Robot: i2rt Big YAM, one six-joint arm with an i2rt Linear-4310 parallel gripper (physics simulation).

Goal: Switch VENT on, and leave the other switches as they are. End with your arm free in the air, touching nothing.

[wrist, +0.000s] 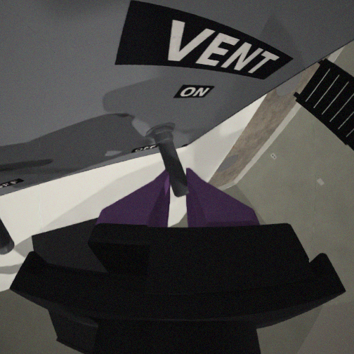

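The VENT label point(215, 50) is on the grey panel point(60, 75) across the top of the wrist view, with a small ON label point(194, 91) under it. Below ON, the dark VENT lever point(172, 167) sticks out from its round base and slants down and right in the view. An OFF label point(144, 149) is partly hidden behind the lever's base. Whether the lever is at ON or OFF is not clear. My gripper point(177, 174) is shut, with its purple fingertips close together. The lever's end overlaps them in the view; whether they touch is unclear.
Another lever point(5, 237) shows at the left edge, with part of another OFF label point(11, 183) above it. A black slatted object point(330, 97) is at the upper right. A brown strip point(267, 115) runs beside the white surface below the panel.
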